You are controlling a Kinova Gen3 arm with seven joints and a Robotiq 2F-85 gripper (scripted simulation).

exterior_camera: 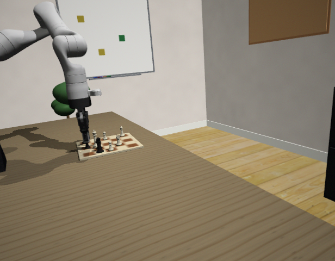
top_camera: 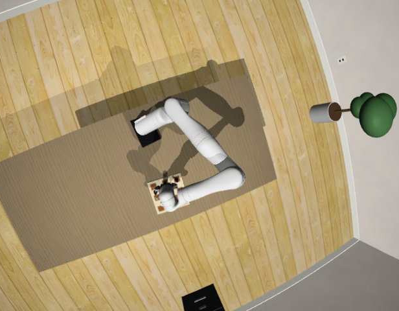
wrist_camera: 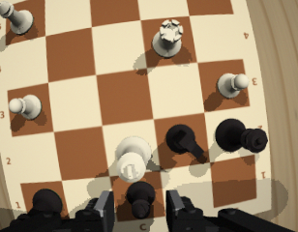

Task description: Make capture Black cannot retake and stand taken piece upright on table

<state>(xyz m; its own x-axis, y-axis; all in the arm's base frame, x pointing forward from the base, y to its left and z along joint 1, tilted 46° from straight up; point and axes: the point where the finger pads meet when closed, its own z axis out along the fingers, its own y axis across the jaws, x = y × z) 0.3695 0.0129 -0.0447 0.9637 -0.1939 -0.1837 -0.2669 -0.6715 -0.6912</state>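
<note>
My hand is 20 mm above the black pawn. Also, from my hand: tall black piece 10 mm ahead, 70 mm to the left, 10 mm below; tall white piece 30 mm ahead, 10 mm below; chessboard 70 mm ahead, 10 mm to the right, 50 mm below.
</note>
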